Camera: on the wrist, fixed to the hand. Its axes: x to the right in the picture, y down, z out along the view.
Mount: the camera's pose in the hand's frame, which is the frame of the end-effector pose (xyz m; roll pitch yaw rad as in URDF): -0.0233 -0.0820 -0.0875 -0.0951 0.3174 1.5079
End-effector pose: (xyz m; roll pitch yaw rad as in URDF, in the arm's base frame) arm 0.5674 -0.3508 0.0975 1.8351 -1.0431 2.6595
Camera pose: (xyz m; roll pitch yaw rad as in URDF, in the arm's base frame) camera 0.4856 -0.4275 0.0490 -1.6138 -0.5866 -0.5464
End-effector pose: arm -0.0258 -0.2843 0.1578 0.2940 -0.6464 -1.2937
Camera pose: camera -0.0643 -0.3432 0.0579 -0.7220 -0.0169 0.2150
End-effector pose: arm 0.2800 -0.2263 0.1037 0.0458 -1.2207 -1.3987
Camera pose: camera 0.2165 -0.3161 0.0505 -1.3093 0.0360 -0.1041
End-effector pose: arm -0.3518 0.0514 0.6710 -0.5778 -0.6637 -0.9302
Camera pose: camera -0.4457 -0.0176 0.6342 -0.9993 0.6152 -0.0610
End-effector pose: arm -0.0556 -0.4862 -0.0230 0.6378 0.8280 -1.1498
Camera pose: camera -0.1105 -0.3974 -0.0864 0.7860 -0.1691 0.1419
